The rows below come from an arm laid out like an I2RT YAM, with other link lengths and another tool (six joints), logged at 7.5 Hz.
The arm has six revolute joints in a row. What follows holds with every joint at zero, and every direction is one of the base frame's.
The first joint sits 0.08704 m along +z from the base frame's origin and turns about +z.
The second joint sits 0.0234 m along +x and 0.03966 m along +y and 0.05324 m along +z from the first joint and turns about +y.
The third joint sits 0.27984 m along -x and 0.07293 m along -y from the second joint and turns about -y.
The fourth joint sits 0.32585 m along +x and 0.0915 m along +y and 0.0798 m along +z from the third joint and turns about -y.
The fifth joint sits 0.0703 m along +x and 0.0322 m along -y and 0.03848 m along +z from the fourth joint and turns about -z.
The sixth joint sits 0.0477 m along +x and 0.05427 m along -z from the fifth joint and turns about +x.
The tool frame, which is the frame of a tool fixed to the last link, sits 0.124 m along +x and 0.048 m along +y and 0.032 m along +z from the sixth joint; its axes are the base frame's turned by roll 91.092, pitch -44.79 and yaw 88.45 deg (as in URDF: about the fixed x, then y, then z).
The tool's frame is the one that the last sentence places.
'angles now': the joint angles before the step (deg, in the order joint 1, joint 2, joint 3, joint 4, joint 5, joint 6). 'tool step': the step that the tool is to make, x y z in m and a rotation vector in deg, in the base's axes. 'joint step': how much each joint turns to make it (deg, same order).
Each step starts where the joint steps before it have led.
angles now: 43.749, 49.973, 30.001, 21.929, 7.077, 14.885
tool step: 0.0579, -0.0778, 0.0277, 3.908, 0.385, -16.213
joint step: -10.611, -2.740, 2.016, -3.162, 5.759, 3.062
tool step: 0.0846, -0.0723, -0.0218, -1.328, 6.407, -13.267
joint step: -13.558, 9.545, 5.632, -2.776, -0.270, 1.693
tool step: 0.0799, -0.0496, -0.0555, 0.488, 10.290, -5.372
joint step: -9.575, 15.605, 7.745, -2.417, -4.575, 2.501
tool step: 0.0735, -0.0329, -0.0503, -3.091, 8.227, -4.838
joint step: -4.279, 16.614, 11.809, -3.515, 1.125, -1.691
